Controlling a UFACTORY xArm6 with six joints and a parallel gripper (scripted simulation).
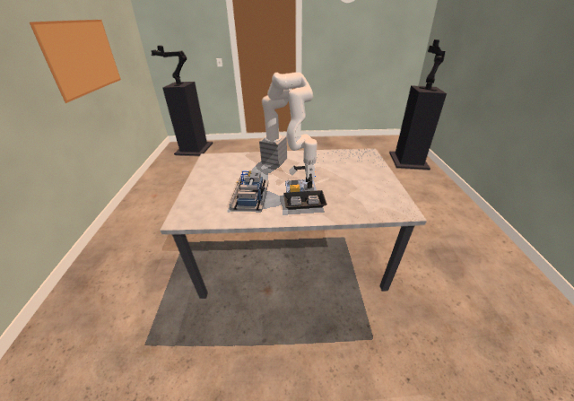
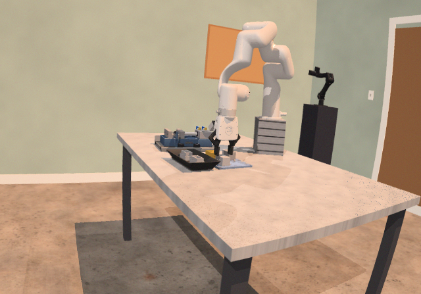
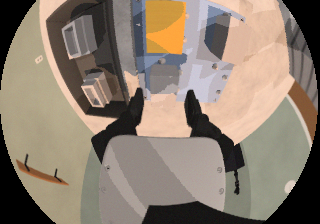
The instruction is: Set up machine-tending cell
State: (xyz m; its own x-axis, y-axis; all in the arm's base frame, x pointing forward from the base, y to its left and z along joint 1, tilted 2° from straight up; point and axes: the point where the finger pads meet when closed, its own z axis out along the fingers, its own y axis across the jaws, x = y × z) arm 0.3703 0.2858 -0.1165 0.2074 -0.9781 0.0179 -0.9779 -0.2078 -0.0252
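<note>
The brass blank lies 9 cm to the right of my hand, 4 cm below it and 2 cm ahead of it. Round my hand: blue vise: 36 cm to the right, 8 cm ahead, 3 cm below.
</note>
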